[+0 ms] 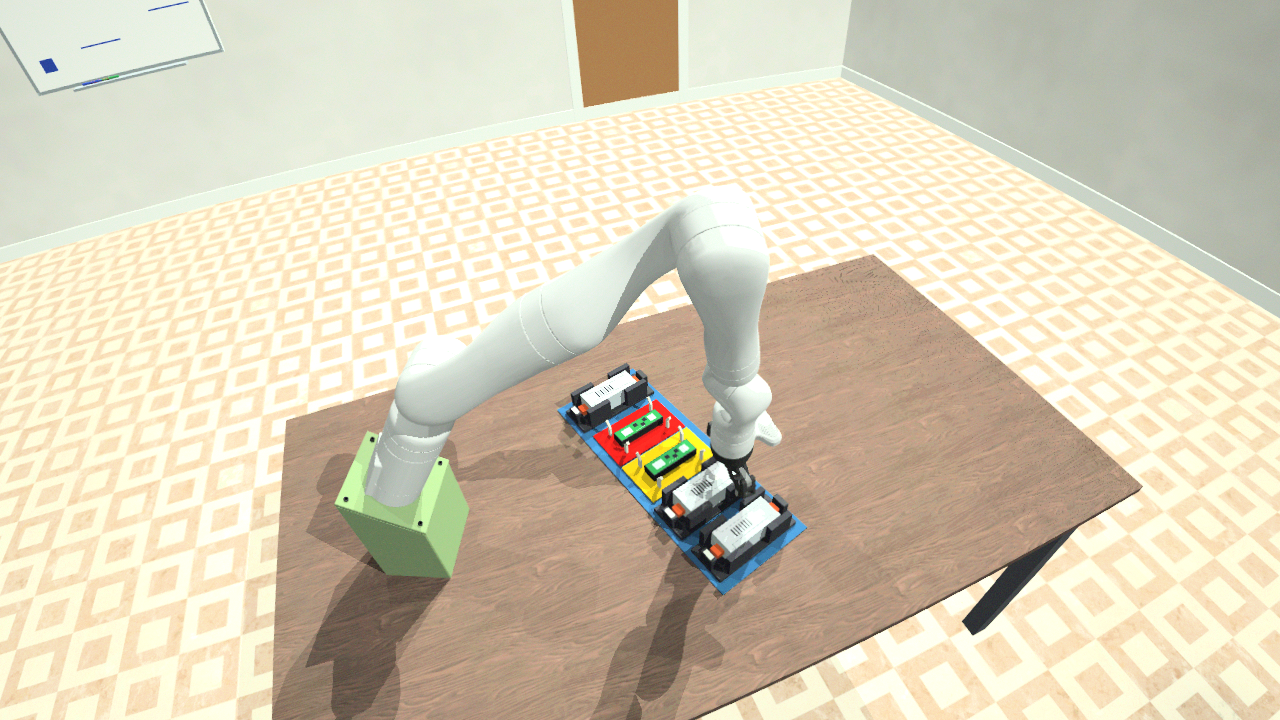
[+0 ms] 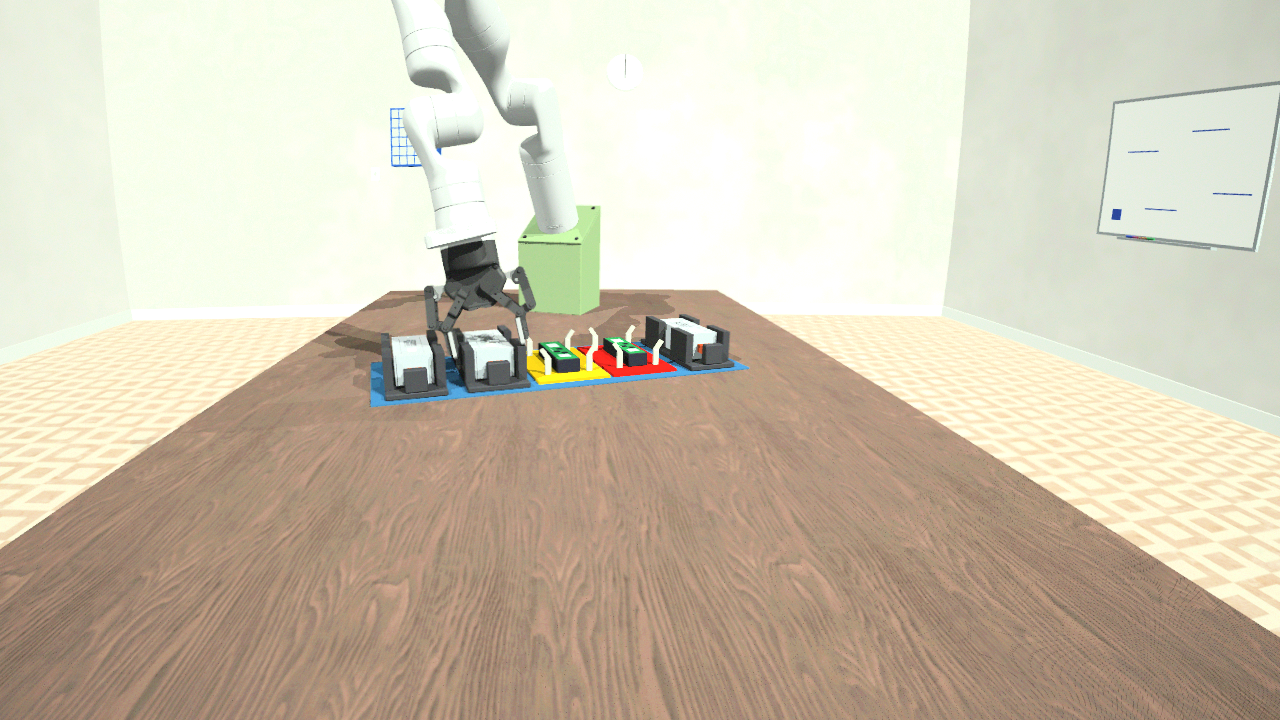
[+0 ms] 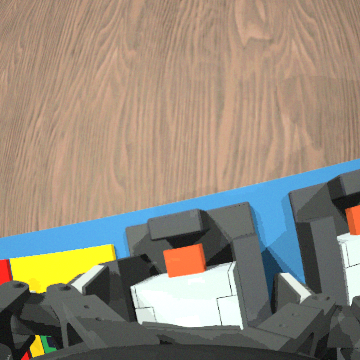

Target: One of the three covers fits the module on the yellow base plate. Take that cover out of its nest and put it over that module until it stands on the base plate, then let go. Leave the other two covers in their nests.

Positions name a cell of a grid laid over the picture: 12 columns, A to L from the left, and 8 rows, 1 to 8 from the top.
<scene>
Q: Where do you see a yellow base plate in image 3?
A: At B7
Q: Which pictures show the gripper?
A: Image 1, image 2 and image 3: all of them.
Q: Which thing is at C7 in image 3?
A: The gripper.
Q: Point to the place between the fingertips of the gripper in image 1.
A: At G6
</scene>
